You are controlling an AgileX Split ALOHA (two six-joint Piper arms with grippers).
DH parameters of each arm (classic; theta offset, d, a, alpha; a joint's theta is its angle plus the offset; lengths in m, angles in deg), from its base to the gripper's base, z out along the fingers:
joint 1: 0 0.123 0 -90
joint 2: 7.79 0 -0.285 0
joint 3: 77.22 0 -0.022 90
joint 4: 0 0.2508 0 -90
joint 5: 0 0 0.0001 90
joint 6: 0 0.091 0 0
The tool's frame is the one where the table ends.
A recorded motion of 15 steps. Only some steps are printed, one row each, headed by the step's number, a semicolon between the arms.
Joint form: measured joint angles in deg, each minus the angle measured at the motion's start. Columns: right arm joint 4, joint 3, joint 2, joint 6, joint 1, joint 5; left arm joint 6, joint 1, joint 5, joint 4, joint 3, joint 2.
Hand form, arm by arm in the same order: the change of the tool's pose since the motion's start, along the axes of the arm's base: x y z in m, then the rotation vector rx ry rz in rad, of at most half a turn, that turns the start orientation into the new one. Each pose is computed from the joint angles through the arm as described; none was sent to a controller.
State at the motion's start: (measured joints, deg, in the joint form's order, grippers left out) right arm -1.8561 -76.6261 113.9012 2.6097 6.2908 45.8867; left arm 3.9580 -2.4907 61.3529 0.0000 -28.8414 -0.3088
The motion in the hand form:
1: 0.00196 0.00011 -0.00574 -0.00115 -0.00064 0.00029; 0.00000 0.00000 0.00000 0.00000 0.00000 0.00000
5: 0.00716 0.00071 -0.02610 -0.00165 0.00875 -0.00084; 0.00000 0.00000 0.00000 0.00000 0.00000 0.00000
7: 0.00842 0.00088 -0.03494 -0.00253 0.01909 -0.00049; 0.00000 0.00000 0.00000 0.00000 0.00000 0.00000
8: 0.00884 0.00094 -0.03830 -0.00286 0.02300 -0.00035; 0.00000 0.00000 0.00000 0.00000 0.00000 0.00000
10: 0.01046 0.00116 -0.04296 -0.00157 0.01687 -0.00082; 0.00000 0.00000 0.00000 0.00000 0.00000 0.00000
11: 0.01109 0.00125 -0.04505 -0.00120 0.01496 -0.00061; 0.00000 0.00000 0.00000 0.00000 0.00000 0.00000
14: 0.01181 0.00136 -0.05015 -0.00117 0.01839 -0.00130; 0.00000 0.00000 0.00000 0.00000 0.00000 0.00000
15: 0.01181 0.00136 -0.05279 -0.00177 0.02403 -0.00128; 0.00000 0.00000 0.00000 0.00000 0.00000 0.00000
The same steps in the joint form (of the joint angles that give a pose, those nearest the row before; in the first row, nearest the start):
1: -0.12 0.00 0.88 0.08 0.00 -0.91; 0.00 0.00 0.00 0.00 0.00 0.00
5: -0.19 -0.04 3.96 0.25 0.00 -3.40; 0.00 0.00 0.00 0.00 0.00 0.00
7: -0.19 -0.04 5.26 0.25 0.00 -4.11; 0.00 0.00 0.00 0.00 0.00 0.00
8: -0.19 -0.04 5.75 0.25 0.00 -4.37; 0.00 0.00 0.00 0.00 0.00 0.00
10: -0.19 -0.04 6.46 0.31 0.00 -5.44; 0.00 0.00 0.00 0.00 0.00 0.00
11: -0.19 -0.04 6.77 0.31 0.00 -5.87; 0.00 0.00 0.00 0.00 0.00 0.00
14: -0.19 -0.04 7.52 0.37 0.00 -6.42; 0.00 0.00 0.00 0.00 0.00 0.00
15: -0.19 -0.04 7.90 0.37 0.00 -6.47; 0.00 0.00 0.00 0.00 0.00 0.00

